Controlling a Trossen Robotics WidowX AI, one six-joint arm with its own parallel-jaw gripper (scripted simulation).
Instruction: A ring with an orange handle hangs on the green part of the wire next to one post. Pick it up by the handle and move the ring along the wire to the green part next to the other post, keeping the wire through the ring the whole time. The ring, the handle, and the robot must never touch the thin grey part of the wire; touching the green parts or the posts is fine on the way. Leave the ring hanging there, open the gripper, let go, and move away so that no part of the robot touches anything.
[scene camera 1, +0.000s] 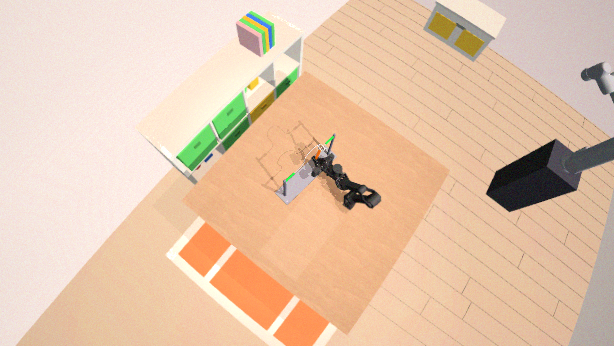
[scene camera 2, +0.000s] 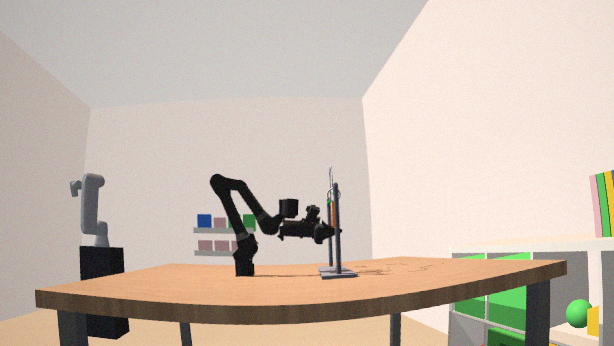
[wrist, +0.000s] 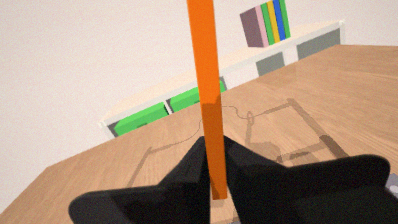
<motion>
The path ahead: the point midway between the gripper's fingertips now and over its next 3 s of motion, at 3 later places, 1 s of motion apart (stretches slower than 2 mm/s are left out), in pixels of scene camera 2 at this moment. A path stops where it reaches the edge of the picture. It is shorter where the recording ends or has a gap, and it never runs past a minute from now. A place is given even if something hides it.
My gripper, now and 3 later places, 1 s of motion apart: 342, 230; 330, 219; 320, 199; 319, 189
</motion>
